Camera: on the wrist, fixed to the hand. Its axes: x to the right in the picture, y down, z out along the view.
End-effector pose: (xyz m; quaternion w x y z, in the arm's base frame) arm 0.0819 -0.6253 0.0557 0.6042 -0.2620 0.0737 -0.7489
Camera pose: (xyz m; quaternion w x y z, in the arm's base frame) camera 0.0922 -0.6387 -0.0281 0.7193 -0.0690 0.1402 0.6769
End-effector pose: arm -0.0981 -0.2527 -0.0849 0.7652 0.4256 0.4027 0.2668
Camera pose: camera -0.1671 -0.2092 -0.0593 0.2120 -0.4221 0.5876 -0.6570
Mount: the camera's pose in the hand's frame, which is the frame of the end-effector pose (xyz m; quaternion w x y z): -0.0141 0.0482 -0.0692 0.0439 0.0081 0.1973 -0.9793
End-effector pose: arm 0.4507 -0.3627 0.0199 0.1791 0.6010 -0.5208 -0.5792
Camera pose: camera 0.4946 -0.3968 0.0849 0.4615 -0.6522 -0.5964 0.0780
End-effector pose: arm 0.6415 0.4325 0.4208 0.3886 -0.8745 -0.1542 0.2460
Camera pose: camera 0.6716 0.3529 0.4287 0.2955 0.0672 -0.7845 -0.5410
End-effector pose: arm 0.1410 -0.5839 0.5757 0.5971 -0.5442 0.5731 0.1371
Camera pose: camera 0.0617 -0.6154 0.5810 0.0518 -0.6074 -0.3889 -0.6908
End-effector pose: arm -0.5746 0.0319 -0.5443 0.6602 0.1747 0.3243 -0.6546
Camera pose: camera -0.5403 0.0918 -0.5948 0.6775 0.1754 -0.3103 0.6434
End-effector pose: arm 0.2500 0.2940 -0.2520 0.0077 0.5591 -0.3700 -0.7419
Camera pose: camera 0.2937 0.2276 -0.2205 0.6578 -0.5333 -0.5268 -0.0732
